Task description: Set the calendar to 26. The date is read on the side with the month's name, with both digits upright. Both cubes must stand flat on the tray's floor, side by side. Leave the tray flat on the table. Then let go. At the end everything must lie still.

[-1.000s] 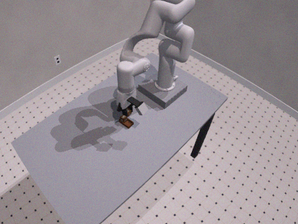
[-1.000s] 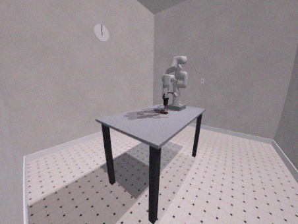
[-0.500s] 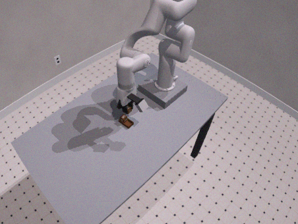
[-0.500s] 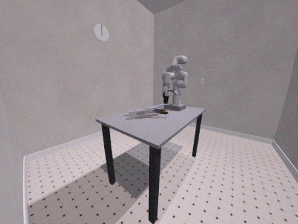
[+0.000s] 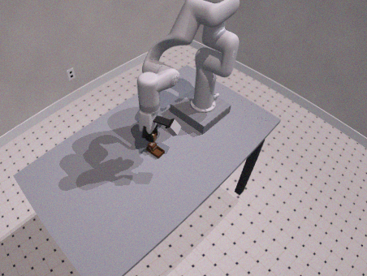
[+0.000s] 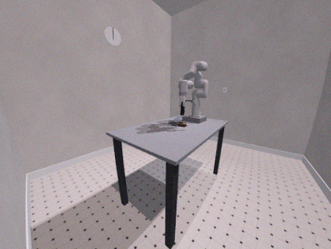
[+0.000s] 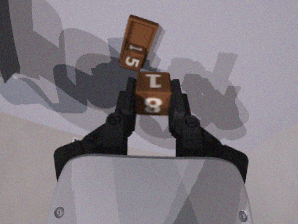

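Now: hand 2 cm past the brown wooden tray, 1 cm to the left of it and 13 cm above it. From my hand the other things lie so: brown cube (2 cm below).
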